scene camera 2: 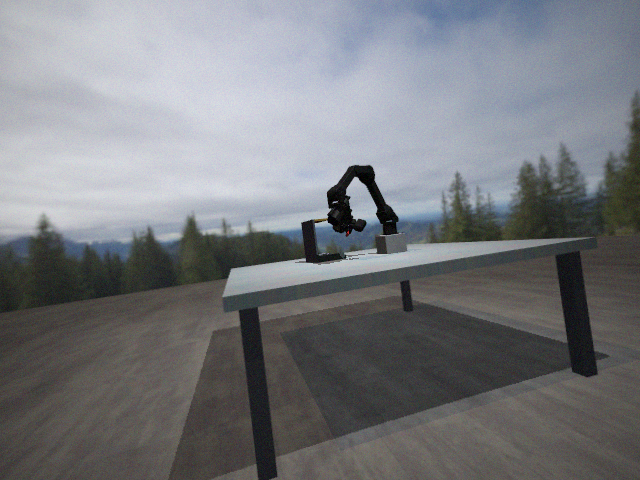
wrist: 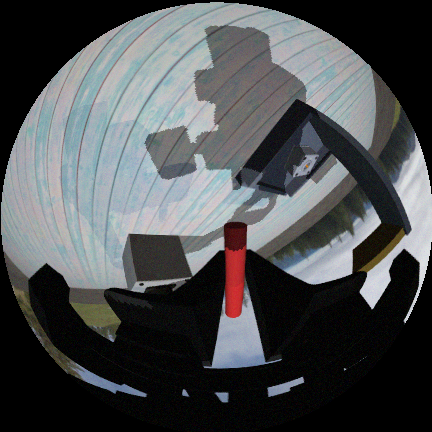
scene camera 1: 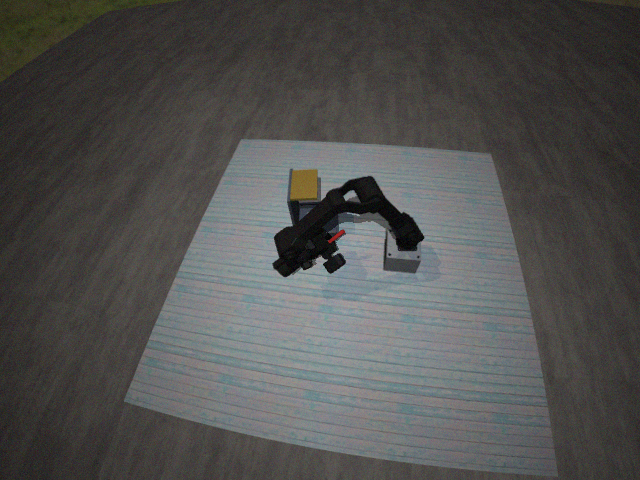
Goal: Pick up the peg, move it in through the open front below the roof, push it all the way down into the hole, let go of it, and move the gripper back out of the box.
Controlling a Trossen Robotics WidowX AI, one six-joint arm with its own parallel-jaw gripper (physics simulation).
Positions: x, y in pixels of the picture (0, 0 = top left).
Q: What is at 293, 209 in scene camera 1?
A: A box.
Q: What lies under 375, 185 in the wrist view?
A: A box.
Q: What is my gripper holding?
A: A red peg.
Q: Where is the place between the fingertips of my gripper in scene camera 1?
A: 332, 239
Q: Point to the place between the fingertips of my gripper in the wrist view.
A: At 234, 255
